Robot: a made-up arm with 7 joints.
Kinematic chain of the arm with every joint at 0, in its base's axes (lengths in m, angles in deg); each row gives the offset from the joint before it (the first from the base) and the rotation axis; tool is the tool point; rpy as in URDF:
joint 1: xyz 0 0 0.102 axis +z
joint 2: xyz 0 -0.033 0.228 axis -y
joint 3: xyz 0 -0.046 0.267 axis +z
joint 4: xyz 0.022 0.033 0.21 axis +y
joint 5: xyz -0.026 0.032 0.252 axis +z
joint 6: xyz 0 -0.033 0.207 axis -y
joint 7: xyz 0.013 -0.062 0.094 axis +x
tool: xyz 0 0 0 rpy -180 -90 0
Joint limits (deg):
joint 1: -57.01..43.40
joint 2: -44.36..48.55
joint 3: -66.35..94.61
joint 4: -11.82..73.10
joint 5: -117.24..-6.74
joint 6: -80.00..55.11
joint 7: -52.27..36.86
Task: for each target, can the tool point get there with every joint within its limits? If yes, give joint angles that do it. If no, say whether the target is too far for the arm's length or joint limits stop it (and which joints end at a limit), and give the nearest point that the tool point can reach.
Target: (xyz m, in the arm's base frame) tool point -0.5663 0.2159 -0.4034
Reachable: no: joint limits stop it (at a limit: joint 2, joint 3, joint 4, joint 5, joint 6) | nearest point -0.7294 0.2781 0.6388 | short by 1.057 m
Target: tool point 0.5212 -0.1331 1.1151
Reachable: yes | joints -41.43 -13.44 37.68 57.66 -87.12 22.00 -23.06
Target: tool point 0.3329 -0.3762 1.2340
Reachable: yes | joints -48.91 -34.65 36.25 5.82 -102.03 34.35 -4.50
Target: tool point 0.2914 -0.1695 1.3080
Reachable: yes | joints -14.06 -19.99 -33.56 1.26 -26.76 -4.19 -26.05
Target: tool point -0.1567 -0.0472 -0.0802
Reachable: no: joint limits stop it (at a limit: joint 1, joint 2, joint 3, joint 4, joint 5, joint 6) | nearest point -0.5799 0.0074 0.6999 | short by 0.889 m
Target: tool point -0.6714 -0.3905 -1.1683
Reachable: no: too far | nearest point 0.0726 -0.7651 0.4471 | short by 1.817 m
